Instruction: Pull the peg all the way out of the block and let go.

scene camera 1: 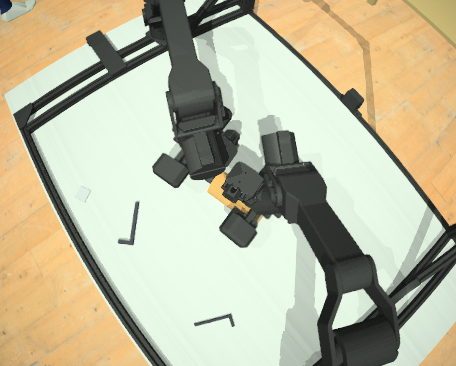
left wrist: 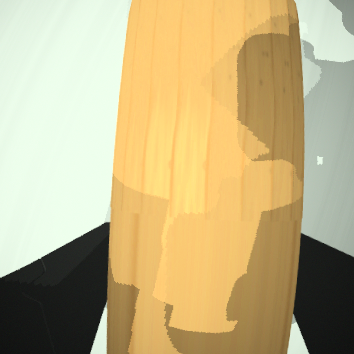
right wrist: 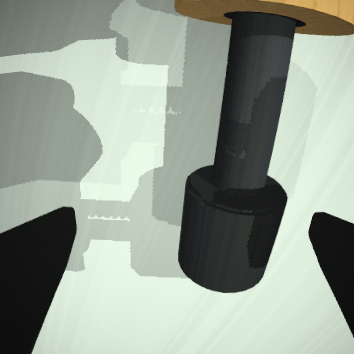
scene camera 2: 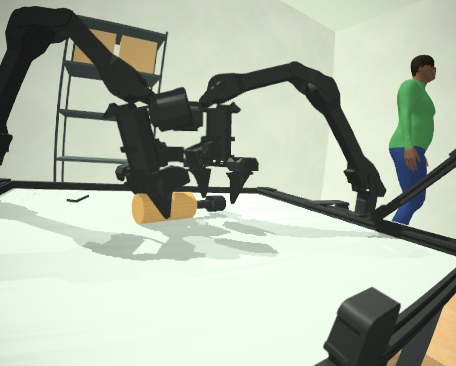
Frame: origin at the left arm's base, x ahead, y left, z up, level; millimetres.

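Where they show: left gripper, between the fingertips: (scene camera 1: 242, 203) (left wrist: 197, 237) (scene camera 2: 159, 214); right gripper, between the fingertips: (right wrist: 196, 222) (scene camera 2: 217, 200); right arm's base, origin of its link: (scene camera 1: 160, 33) (scene camera 2: 363, 215).
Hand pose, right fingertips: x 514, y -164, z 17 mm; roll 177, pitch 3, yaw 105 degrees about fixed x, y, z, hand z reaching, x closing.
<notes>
After its pixels a point has its place.
The block, an orange wooden cylinder (scene camera 1: 218, 187) {z 33, x 423, y -154 mm} (scene camera 2: 145, 208) {z 17, x 334, y -216 mm} (left wrist: 200, 125) {z 36, x 400, y -168 mm} (right wrist: 325, 15) {z 33, x 442, y -156 mm}, lies on its side on the table. My left gripper (scene camera 2: 166, 206) {z -5, x 373, y -179 mm} (left wrist: 197, 237) {z -5, x 373, y -179 mm} is shut on it, one finger on each side. The black peg (scene camera 2: 216, 203) {z 12, x 509, y -170 mm} (right wrist: 232, 230) {z 26, x 508, y -154 mm} lies level, its shaft entering the hole in the block's end and its wide head outside. How deep the shaft reaches inside is hidden. My right gripper (scene camera 2: 219, 198) {z 17, x 514, y -164 mm} (right wrist: 196, 222) {z 17, x 514, y -164 mm} is open and empty, pointing down over the peg's head, with a finger to either side and a gap to both. In scene camera 1 the arms hide the peg.
The two wrists are close together above the block. Two dark L-shaped pieces (scene camera 1: 133, 225) {z -11, x 486, y 27 mm} (scene camera 1: 215, 320) {z -13, x 225, y 26 mm} and a small pale square (scene camera 1: 83, 194) {z -16, x 621, y 78 mm} lie on the table. A black frame (scene camera 1: 80, 229) {z -13, x 558, y 138 mm} edges the table. A shelf unit (scene camera 2: 116, 69) and a person (scene camera 2: 417, 117) are in the background.
</notes>
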